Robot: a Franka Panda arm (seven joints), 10 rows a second.
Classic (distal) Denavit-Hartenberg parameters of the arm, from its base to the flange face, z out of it. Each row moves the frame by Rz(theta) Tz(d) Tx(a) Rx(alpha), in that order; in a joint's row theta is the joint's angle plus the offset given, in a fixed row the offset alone. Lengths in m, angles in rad.
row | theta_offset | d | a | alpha
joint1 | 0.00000 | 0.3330 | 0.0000 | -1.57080
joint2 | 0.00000 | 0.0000 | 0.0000 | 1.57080
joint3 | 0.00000 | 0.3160 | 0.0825 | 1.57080
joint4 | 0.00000 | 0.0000 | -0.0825 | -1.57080
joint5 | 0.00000 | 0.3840 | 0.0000 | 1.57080
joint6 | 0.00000 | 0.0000 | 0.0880 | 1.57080
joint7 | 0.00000 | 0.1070 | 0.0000 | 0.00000
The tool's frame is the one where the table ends.
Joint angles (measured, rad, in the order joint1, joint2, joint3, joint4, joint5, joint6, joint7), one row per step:
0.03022, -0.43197, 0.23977, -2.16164, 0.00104, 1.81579, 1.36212
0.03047, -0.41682, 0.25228, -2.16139, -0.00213, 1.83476, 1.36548
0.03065, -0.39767, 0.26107, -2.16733, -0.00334, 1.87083, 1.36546
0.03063, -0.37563, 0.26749, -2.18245, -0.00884, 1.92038, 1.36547
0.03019, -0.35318, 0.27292, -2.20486, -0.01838, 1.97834, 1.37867
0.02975, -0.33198, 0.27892, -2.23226, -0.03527, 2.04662, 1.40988
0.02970, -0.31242, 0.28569, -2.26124, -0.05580, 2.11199, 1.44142
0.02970, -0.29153, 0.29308, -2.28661, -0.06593, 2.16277, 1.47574
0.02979, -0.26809, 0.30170, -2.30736, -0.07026, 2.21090, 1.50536
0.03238, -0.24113, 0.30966, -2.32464, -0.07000, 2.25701, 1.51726
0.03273, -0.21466, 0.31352, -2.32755, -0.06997, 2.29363, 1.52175
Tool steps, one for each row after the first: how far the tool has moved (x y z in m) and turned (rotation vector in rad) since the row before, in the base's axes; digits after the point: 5 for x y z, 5 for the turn. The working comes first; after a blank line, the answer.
Tool pose at each row, in the base's axes (x y z in m, rotation vector in rad; the steps are taken from these numbers as rounded here):
0.41513, 0.12997, 0.57026, 2.65315, -1.64476, 0.19238
0.41897, 0.13658, 0.56522, 2.66159, -1.63015, 0.20134
0.42508, 0.14176, 0.55721, 2.67707, -1.61928, 0.21333
0.43234, 0.14527, 0.54483, -2.68718, 1.60652, -0.22916
0.43933, 0.14765, 0.52951, -2.67746, 1.60489, -0.24811
0.44558, 0.14994, 0.51330, -2.65388, 1.61910, -0.28042
0.44995, 0.15249, 0.49676, -2.63578, 1.62951, -0.31256
0.45263, 0.15562, 0.47983, -2.61576, 1.65017, -0.32006
0.45509, 0.15989, 0.46367, -2.59641, 1.66459, -0.31921
0.45730, 0.16532, 0.44740, -2.59152, 1.65689, -0.31002
0.46188, 0.16878, 0.43736, -2.58361, 1.64650, -0.30554

0.00384, 0.00661, -0.00504, -0.00348, -0.00451, 0.01081
0.00611, 0.00518, -0.00801, 0.00271, -0.01016, 0.01163
0.00726, 0.00351, -0.01238, 0.00113, -0.01230, 0.01084
0.00699, 0.00238, -0.01532, 0.00033, -0.01476, -0.00174
0.00625, 0.00229, -0.01621, -0.00125, -0.02398, -0.01484
0.00437, 0.00255, -0.01654, -0.00418, -0.02206, -0.01131
0.00268, 0.00313, -0.01693, 0.00338, -0.00791, -0.01752
0.00246, 0.00427, -0.01616, 0.00864, -0.00521, -0.01356
0.00221, 0.00543, -0.01627, 0.01031, -0.00030, 0.00352
0.00458, 0.00346, -0.01004, 0.01144, -0.00491, 0.00422

